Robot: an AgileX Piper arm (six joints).
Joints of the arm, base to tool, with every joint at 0 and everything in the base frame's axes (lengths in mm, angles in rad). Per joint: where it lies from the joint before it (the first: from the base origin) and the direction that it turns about. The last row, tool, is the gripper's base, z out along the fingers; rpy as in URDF.
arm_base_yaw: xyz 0 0 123 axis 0 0 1
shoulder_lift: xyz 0 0 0 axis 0 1 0
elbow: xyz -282.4 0 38.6 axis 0 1 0
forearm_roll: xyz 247.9 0 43.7 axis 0.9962 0 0.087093
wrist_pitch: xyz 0 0 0 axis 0 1 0
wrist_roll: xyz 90.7 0 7.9 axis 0.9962 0 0.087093
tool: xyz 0 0 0 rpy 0 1.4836 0
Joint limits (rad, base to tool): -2.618..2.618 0..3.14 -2.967..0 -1.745..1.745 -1.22..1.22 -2.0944..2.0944
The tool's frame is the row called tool.
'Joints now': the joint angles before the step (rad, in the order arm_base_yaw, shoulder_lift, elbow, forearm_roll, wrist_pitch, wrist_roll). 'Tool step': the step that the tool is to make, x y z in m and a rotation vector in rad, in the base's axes. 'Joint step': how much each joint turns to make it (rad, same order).
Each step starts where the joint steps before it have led.
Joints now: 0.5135 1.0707 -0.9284 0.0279 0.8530 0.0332
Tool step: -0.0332 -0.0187 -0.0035 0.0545 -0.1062 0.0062
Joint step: -0.0003 -0.1782 0.1322 0.0031 -0.0731 -0.0117
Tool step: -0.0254 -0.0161 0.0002 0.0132 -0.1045 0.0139
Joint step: -0.0007 -0.1461 0.0752 -0.0226 -0.0263 -0.0232
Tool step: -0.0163 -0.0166 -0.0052 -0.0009 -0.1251 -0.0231
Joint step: -0.0359 -0.1259 0.0807 -0.0395 -0.0646 -0.0258
